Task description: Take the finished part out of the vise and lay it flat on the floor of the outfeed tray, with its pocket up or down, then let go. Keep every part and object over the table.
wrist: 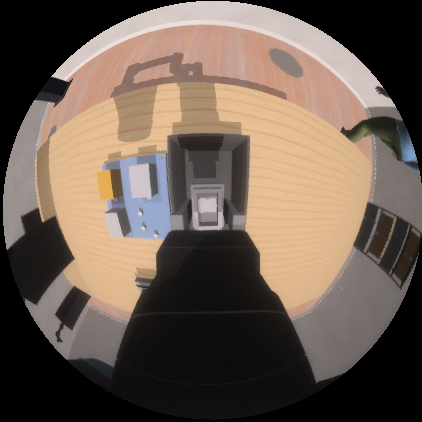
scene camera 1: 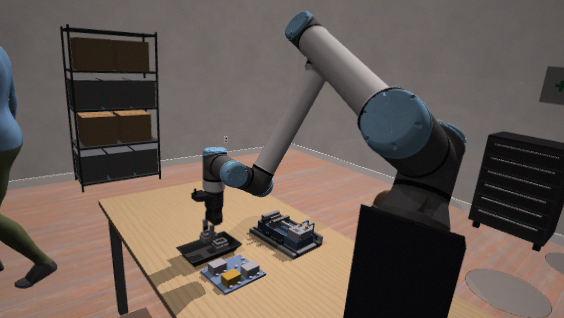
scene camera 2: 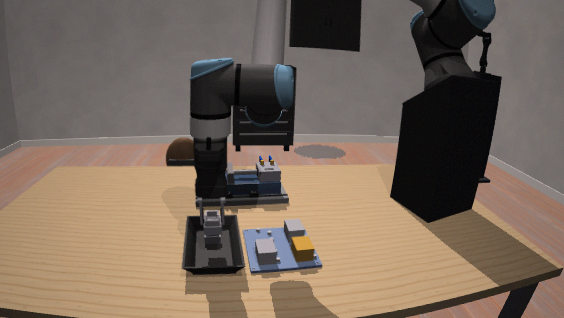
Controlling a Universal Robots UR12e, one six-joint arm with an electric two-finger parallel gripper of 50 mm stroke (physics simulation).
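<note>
My gripper [scene camera 1: 208,233] [scene camera 2: 212,220] [wrist: 207,205] points down and is shut on the finished part, a grey block with a rectangular pocket facing up [wrist: 207,206]. The held part hangs level over the black outfeed tray [scene camera 1: 194,254] [scene camera 2: 188,247] [wrist: 241,167], toward its vise-side end. A second grey pocketed part [scene camera 1: 220,242] [scene camera 2: 212,237] sits in the tray, close to or below the held one; the held part covers it in the wrist view. The gap between them is hard to judge. The blue and grey vise [scene camera 1: 282,233] [scene camera 2: 242,186] stands behind the tray, partly hidden by the gripper.
A blue board [scene camera 1: 234,264] [scene camera 2: 281,250] [wrist: 162,215] with two grey blocks and a yellow block [scene camera 1: 231,278] [scene camera 2: 303,249] [wrist: 109,185] lies right beside the tray. A person [scene camera 1: 9,125] [wrist: 377,131] is beyond the table's edge. A black pedestal [scene camera 1: 400,270] [scene camera 2: 442,150] carries the arm.
</note>
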